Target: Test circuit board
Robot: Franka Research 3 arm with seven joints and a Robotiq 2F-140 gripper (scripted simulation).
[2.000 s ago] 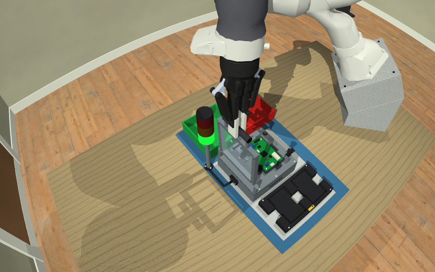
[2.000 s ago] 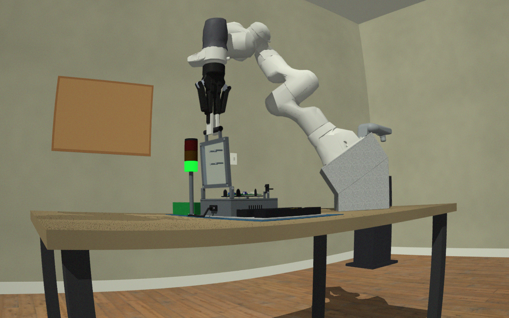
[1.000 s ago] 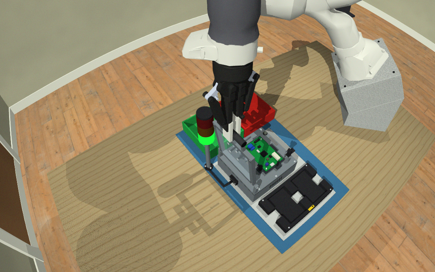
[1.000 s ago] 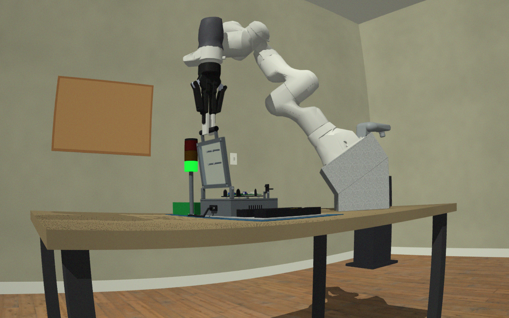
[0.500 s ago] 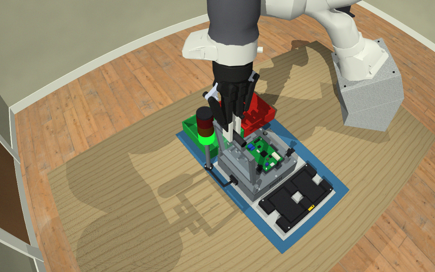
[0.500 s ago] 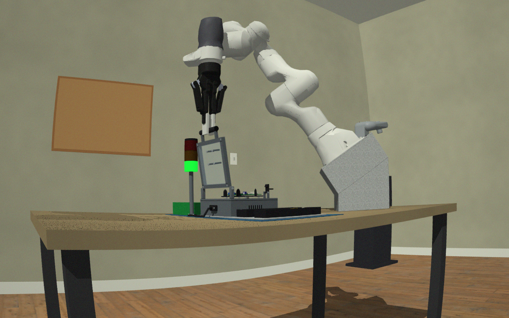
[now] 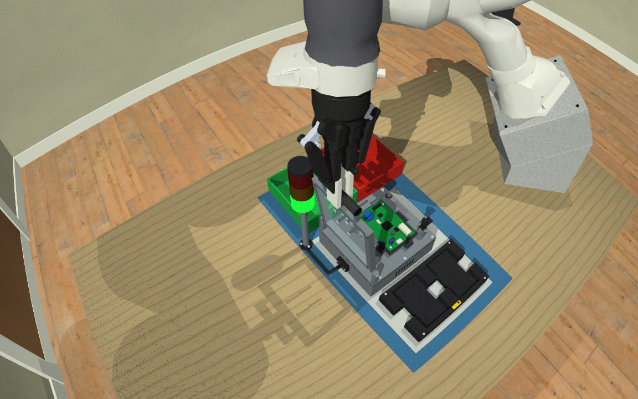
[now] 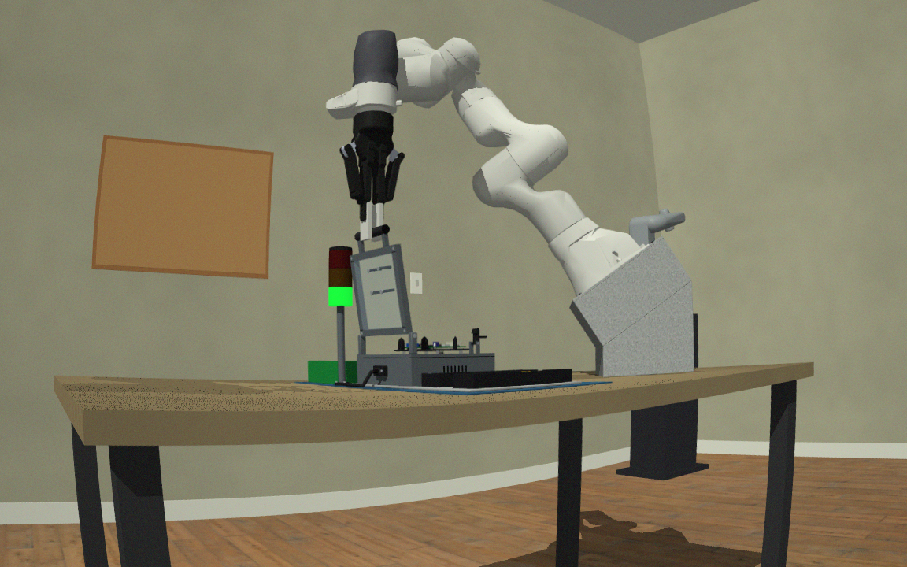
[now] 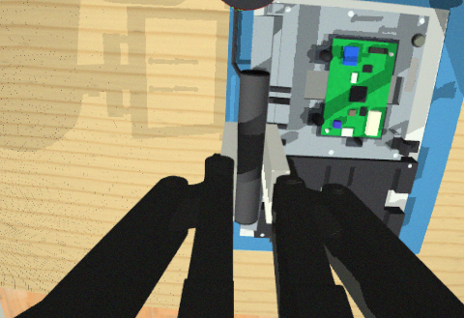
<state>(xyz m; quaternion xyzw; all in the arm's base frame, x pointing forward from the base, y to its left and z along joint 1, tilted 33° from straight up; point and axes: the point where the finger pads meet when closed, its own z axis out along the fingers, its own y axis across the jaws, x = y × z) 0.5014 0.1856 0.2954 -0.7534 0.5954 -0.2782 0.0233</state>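
Now: hand 220 mm above the green circuit board, 130 mm past it and 20 mm to the left of it. Also, from my hand: clear lid 110 mm below, 10 mm behind; then latch hook 200 mm below, 200 mm behind, 30 mm to the left; then tester plate 220 mm below, 120 mm behind, 10 mm to the right.
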